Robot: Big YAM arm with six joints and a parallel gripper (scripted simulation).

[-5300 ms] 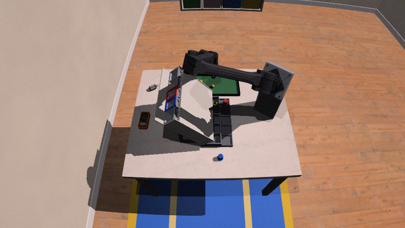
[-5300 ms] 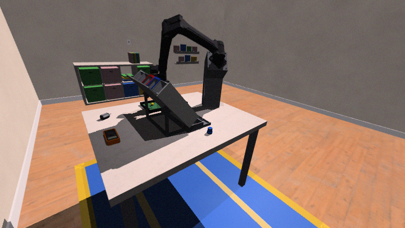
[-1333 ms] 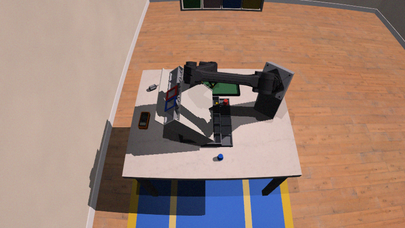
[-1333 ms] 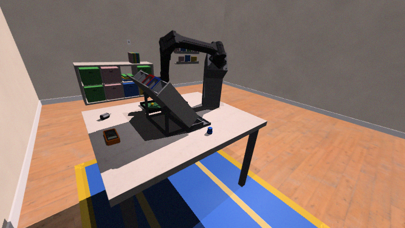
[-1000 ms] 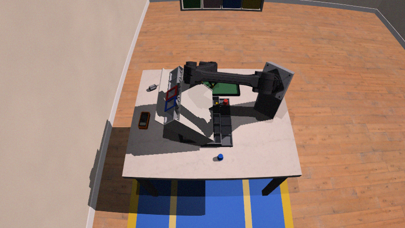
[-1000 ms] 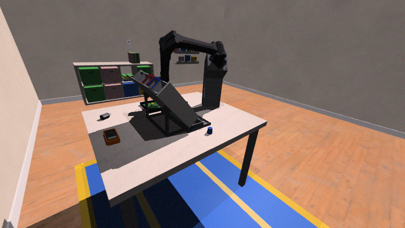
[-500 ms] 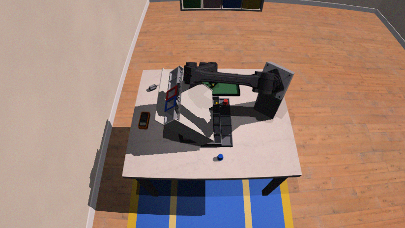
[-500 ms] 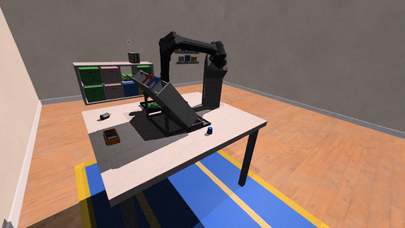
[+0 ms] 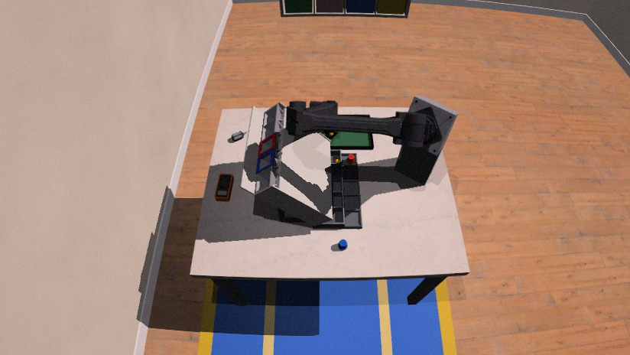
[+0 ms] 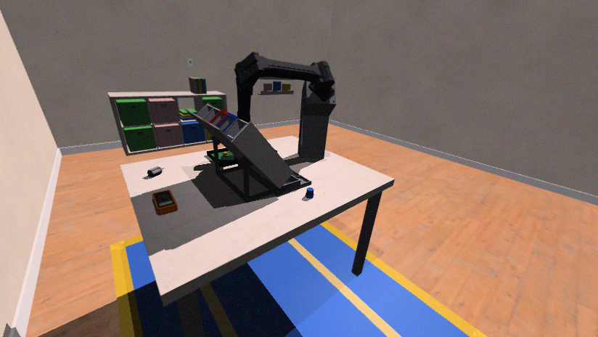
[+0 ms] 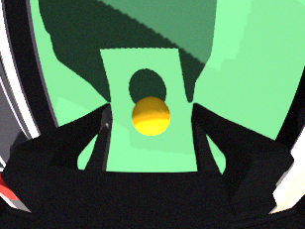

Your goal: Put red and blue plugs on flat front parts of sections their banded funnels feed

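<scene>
Right now my hand is 20 mm past the green marble tray, 20 mm to the left of it and 10 mm above it. Also, from my hand: sloped grey cover (80 mm ahead, 320 mm to the left, 190 mm above); orange device (470 mm ahead, 330 mm to the left, 10 mm below).
</scene>
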